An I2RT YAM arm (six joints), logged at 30 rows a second.
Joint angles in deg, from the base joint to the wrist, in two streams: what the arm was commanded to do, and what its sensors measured. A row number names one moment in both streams.
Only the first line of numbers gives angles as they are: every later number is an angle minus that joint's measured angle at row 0.
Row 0, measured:
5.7, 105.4, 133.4, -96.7, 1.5, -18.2
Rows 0 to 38, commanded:
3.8, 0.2, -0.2, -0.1, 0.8, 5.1
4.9, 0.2, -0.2, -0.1, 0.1, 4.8
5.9, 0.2, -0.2, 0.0, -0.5, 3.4
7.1, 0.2, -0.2, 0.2, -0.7, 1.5
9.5, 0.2, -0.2, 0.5, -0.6, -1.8
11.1, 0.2, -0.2, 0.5, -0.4, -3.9
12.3, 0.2, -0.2, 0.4, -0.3, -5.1
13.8, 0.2, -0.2, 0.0, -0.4, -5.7
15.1, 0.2, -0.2, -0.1, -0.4, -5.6
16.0, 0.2, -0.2, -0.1, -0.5, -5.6
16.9, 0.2, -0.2, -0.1, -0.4, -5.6
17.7, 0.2, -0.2, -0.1, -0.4, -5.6
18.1, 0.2, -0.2, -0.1, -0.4, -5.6
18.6, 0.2, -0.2, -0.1, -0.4, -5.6
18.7, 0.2, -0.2, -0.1, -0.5, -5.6
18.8, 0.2, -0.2, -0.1, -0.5, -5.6
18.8, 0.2, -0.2, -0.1, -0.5, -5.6
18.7, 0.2, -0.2, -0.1, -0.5, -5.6
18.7, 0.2, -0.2, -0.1, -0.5, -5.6
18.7, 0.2, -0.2, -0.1, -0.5, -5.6
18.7, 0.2, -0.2, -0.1, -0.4, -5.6
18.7, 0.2, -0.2, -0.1, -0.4, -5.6
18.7, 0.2, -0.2, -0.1, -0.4, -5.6
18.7, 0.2, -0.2, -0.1, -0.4, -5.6
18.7, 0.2, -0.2, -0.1, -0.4, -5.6
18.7, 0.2, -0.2, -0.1, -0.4, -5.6
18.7, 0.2, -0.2, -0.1, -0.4, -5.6
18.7, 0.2, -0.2, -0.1, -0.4, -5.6
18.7, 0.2, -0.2, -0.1, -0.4, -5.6
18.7, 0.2, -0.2, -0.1, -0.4, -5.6
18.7, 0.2, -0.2, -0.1, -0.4, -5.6
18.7, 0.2, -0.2, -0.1, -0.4, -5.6
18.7, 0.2, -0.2, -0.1, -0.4, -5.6
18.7, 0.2, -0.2, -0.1, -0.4, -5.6
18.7, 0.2, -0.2, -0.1, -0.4, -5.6
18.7, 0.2, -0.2, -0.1, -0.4, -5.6
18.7, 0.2, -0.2, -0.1, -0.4, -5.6
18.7, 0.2, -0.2, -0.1, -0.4, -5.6
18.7, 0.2, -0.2, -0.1, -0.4, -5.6
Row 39, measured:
18.8, 0.2, 0.0, 0.0, -0.5, -4.4
